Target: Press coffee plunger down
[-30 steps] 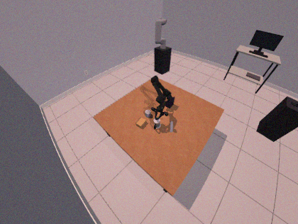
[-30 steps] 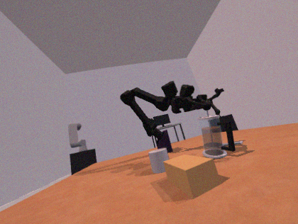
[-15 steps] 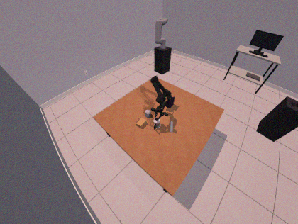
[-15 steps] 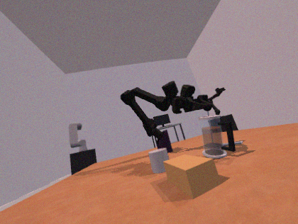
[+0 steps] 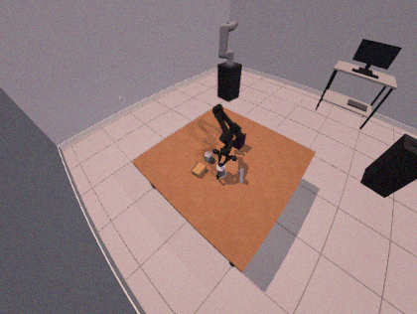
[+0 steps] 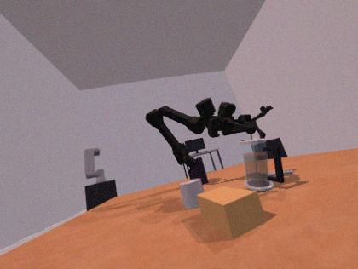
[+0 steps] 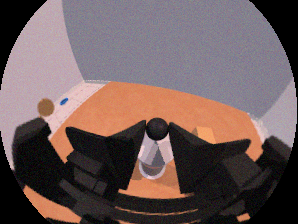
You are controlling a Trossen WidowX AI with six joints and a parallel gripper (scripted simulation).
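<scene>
My gripper tip is now 90 mm above the coffee press and 10 mm past it. The rest, counted from my gripper tip: grey cup (220 mm to the right, 140 mm below, 70 mm behind); then tan box (170 mm to the right, 150 mm below, 80 mm ahead).
</scene>
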